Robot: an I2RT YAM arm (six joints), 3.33 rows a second.
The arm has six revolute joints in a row. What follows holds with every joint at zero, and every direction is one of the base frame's.
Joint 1 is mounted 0.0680 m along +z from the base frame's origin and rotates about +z.
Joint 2 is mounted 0.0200 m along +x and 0.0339 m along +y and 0.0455 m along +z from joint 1 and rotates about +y.
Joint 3 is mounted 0.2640 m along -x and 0.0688 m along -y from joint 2 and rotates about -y.
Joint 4 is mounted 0.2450 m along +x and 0.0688 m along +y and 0.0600 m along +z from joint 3 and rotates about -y.
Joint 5 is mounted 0.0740 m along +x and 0.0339 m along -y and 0.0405 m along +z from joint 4 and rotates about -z.
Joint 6 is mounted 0.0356 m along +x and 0.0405 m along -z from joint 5 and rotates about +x.
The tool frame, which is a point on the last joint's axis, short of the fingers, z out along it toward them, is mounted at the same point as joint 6; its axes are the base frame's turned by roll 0.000, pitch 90.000 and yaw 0.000 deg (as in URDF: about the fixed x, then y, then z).
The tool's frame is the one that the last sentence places.
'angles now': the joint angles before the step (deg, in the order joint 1, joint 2, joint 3, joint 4, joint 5, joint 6). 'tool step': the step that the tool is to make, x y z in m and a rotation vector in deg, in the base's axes. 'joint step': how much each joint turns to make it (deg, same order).
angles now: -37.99 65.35 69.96 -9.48 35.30 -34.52
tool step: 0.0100 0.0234 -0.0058 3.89 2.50 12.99
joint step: 4.70 -1.56 -0.09 -6.16 -8.44 0.75
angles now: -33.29 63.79 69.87 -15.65 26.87 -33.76
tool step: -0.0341 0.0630 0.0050 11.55 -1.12 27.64
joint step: 6.33 -10.85 0.17 -17.43 -23.14 5.70
